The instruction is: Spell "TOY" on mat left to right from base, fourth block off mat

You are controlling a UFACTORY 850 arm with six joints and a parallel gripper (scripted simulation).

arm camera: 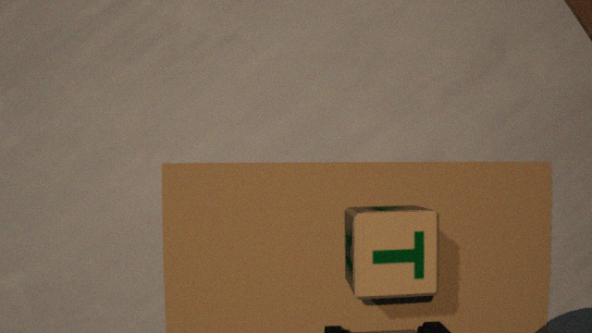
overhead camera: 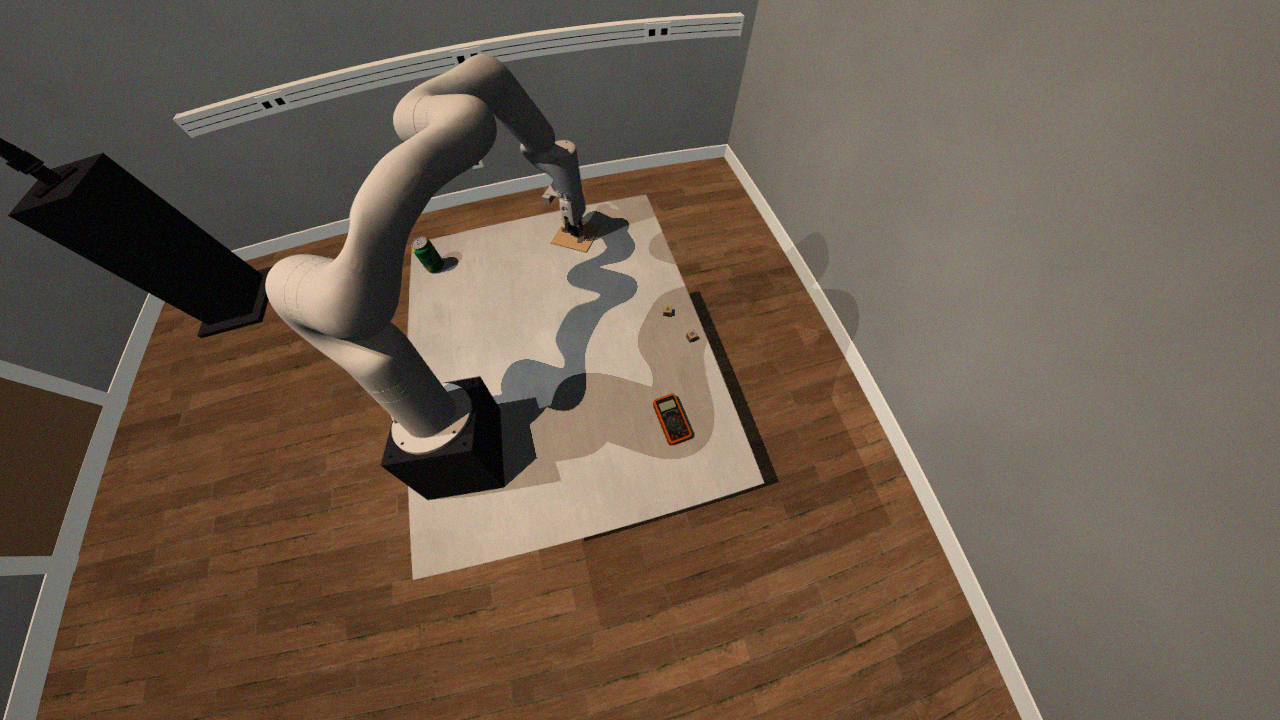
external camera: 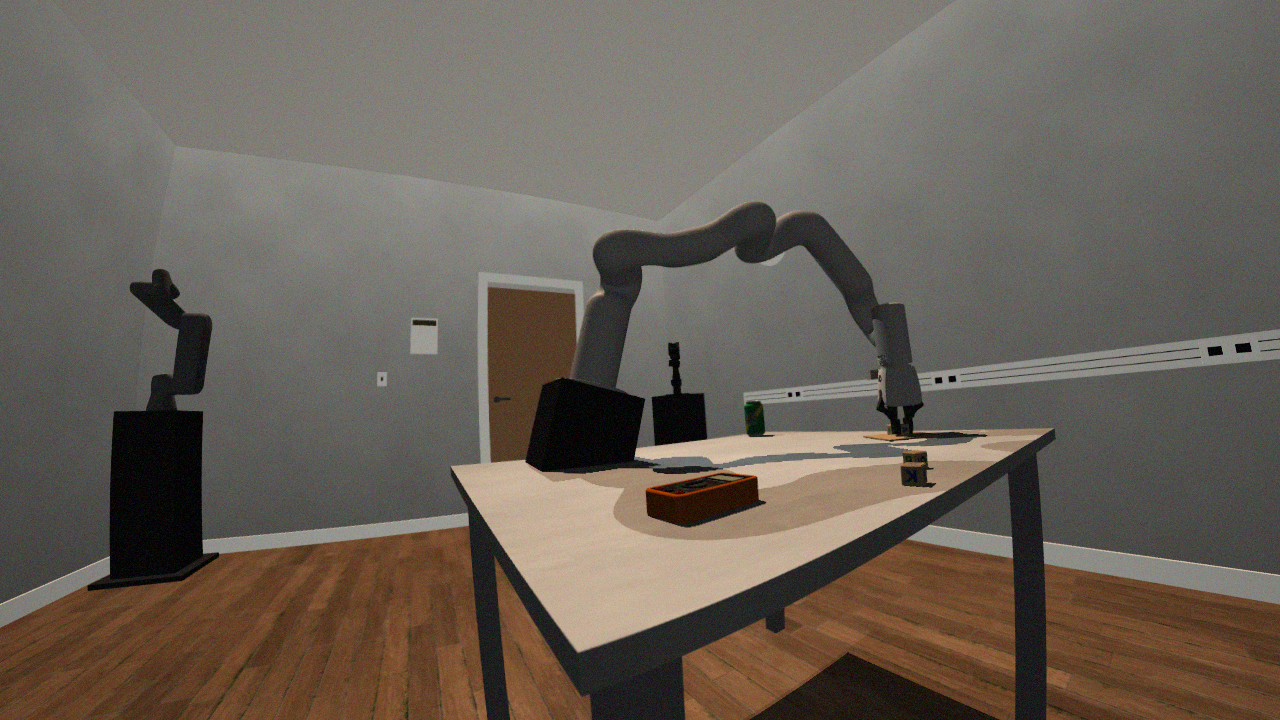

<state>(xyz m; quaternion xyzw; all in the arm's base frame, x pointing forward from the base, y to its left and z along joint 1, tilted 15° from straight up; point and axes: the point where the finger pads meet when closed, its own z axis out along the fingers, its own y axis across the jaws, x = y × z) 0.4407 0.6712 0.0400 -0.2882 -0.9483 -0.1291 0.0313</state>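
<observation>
Right now my hand is 30 mm above the tan square mat. Round my hand: orange multimeter: 130 mm ahead, 750 mm to the right, 10 mm below; block: 40 mm behind, 20 mm to the left, 10 mm below; green soda can: 520 mm behind, 10 mm to the right, 40 mm above.
</observation>
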